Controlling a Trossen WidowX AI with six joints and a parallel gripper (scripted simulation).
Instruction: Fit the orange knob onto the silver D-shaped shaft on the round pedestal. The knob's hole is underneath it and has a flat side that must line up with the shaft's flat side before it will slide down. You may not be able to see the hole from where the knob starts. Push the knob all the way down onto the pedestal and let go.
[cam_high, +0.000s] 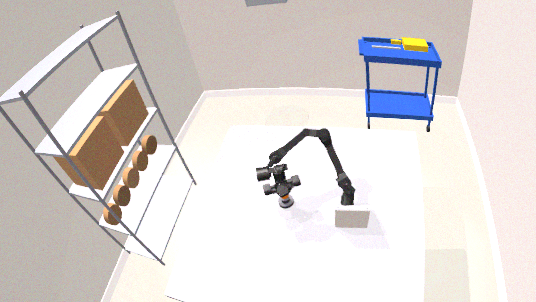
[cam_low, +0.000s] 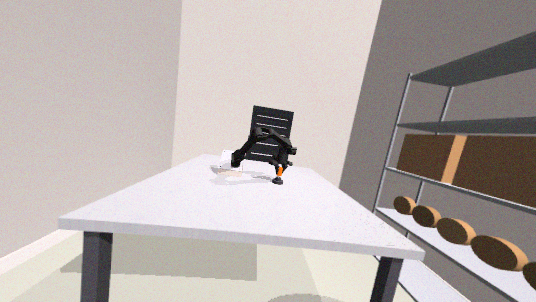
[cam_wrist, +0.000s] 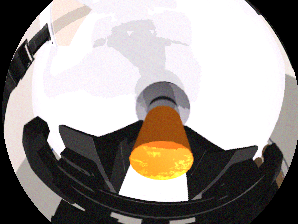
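My gripper tip is 30 mm below the orange knob. Also, from my gripper tip: pedestal (40 mm below).
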